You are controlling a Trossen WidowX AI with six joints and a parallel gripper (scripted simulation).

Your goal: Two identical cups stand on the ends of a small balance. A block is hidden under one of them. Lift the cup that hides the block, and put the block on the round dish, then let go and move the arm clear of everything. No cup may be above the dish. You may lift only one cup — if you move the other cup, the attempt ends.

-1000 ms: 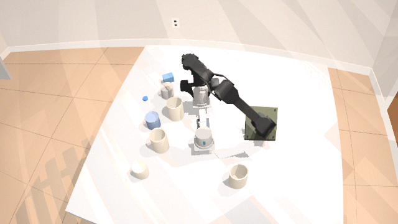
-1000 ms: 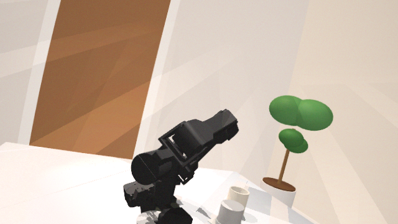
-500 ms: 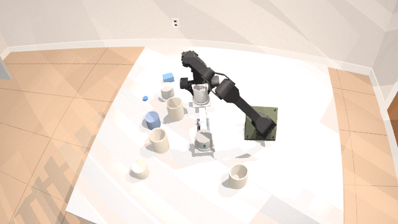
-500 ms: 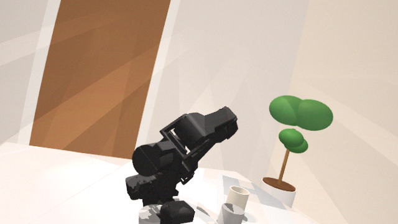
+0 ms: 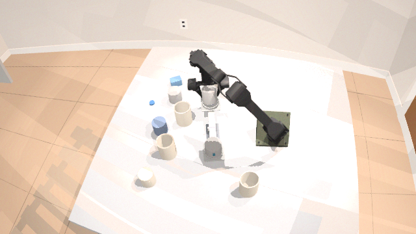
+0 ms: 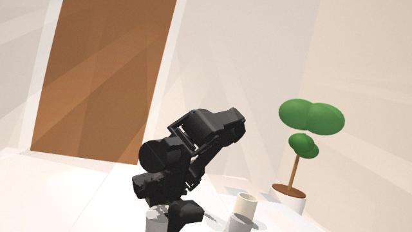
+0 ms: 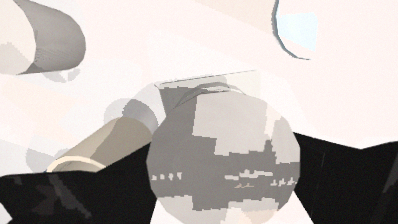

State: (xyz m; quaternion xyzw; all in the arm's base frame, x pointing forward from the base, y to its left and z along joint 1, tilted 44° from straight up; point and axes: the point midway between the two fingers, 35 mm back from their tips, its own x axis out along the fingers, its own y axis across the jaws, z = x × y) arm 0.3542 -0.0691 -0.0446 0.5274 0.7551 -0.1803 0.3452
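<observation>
Now: gripper tip 10 mm to the right of the grey block and 20 mm above it. Also, from my gripper tip: blue cup 170 mm ahead, 180 mm to the left, 70 mm below; then balance beam 50 mm behind, 120 mm to the left, 60 mm below; then dish 100 mm behind, 130 mm to the right, 100 mm below.
</observation>
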